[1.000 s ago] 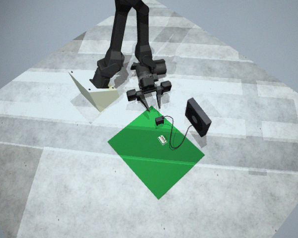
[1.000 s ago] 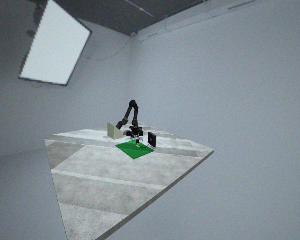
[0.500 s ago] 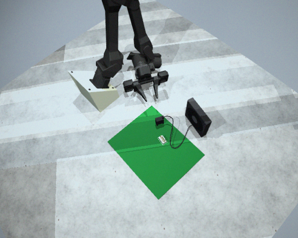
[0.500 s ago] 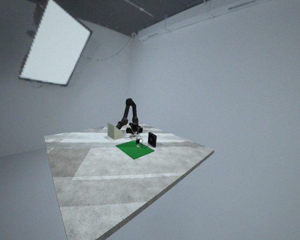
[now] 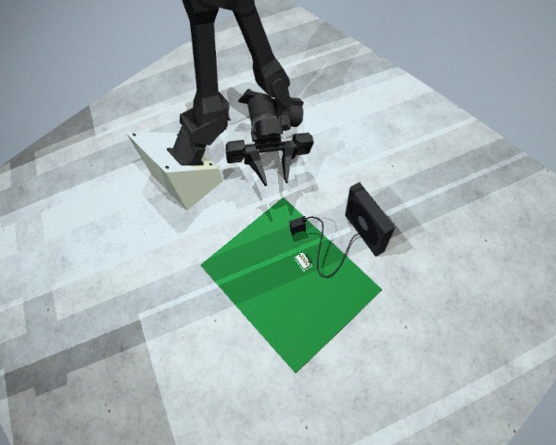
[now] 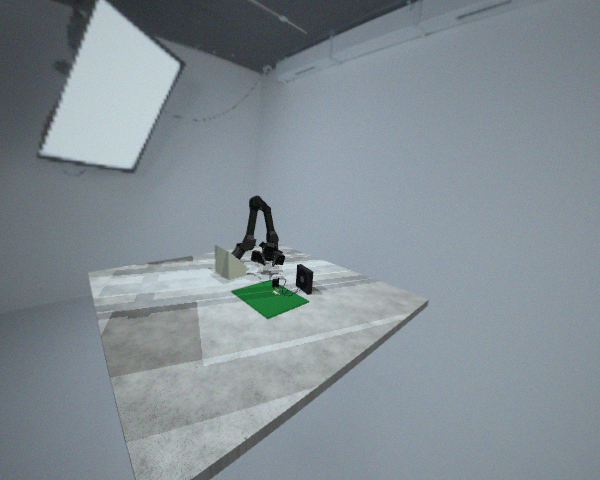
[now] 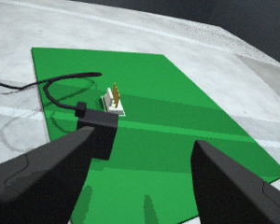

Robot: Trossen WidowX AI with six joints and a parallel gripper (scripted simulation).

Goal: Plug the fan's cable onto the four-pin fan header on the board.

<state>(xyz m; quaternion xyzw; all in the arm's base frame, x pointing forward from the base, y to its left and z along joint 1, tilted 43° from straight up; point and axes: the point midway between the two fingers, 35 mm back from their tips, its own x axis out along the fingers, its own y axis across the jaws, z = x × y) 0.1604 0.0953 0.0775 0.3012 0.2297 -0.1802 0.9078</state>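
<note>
Now: the black plug 80 mm ahead of my gripper tip, 10 mm to the right of it and 70 mm below it. From my gripper tip the other things lie so: black fan: 180 mm ahead, 80 mm to the left, 30 mm below; then white four-pin fan header: 140 mm ahead, 50 mm to the right, 90 mm below; then black cable: 90 mm ahead, 10 mm to the left, 60 mm below.
</note>
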